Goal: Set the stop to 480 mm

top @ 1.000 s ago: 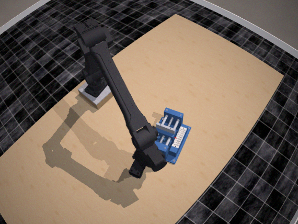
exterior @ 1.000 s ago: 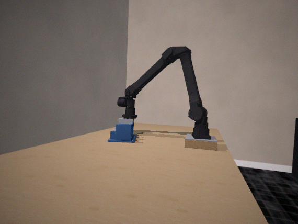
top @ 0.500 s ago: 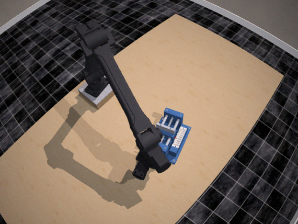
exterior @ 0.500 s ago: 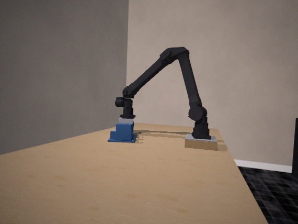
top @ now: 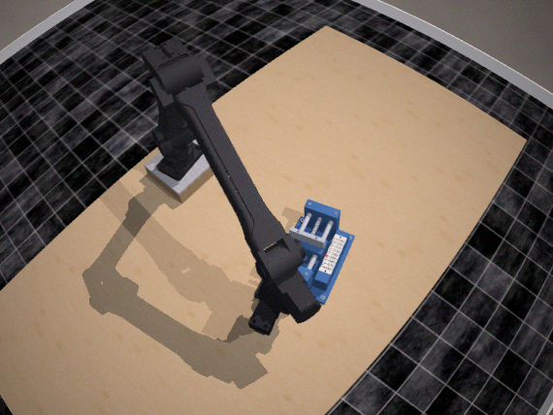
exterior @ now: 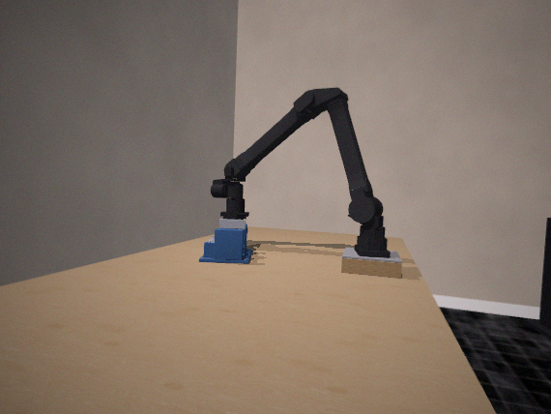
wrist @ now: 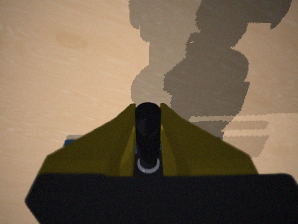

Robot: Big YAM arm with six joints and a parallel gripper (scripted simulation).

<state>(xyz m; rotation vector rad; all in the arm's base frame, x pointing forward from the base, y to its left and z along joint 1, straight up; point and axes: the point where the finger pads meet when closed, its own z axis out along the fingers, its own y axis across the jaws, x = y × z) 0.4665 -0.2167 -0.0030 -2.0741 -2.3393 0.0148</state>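
Right now my hand is 1 cm to the right of the black handwheel handle. The rest, counted from my hand: sliding stop block 1 cm behind, 15 cm to the left, 5 cm above; black handwheel 1 cm behind, 3 cm to the left, 1 cm above.
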